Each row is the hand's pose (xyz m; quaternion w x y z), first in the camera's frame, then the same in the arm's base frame.
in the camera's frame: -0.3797 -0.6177 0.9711 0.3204 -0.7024 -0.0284 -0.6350
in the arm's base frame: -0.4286 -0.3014 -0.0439 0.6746 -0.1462 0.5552 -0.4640
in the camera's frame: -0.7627 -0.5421 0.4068 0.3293 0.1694 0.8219 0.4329
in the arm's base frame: -0.6679 0.2816 0.2277 0.1417 0.4407 0.1168 0.8787
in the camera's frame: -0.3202 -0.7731 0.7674 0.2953 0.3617 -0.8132 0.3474
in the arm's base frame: -0.3375 -0.0776 -0.1478 0.0998 -0.3447 0.8135 0.4577
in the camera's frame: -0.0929 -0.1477 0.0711 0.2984 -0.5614 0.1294 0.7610
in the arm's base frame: 0.0894 0.3554 0.5991 0.7151 -0.1117 -0.4724 0.5030
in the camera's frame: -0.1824 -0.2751 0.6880 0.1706 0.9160 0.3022 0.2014
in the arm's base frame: -0.1462 -0.1706 0.3297 0.5902 -0.7100 0.0900 -0.3735
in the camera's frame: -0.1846 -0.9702 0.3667 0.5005 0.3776 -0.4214 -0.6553
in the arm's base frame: -0.1315 0.3282 -0.2510 0.0903 -0.5979 -0.2063 0.7693
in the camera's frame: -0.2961 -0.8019 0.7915 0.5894 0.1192 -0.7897 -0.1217
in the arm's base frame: -0.3218 -0.0968 -0.1849 0.2154 0.4525 -0.4104 -0.7618
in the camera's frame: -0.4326 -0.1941 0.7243 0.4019 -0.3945 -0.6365 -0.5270
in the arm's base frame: -0.3909 -0.1791 0.4323 0.4697 0.0290 0.0679 -0.8797
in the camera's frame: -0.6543 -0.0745 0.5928 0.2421 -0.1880 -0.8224 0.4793
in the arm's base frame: -0.5672 -0.0464 0.6114 0.3189 -0.0318 -0.8587 -0.3999
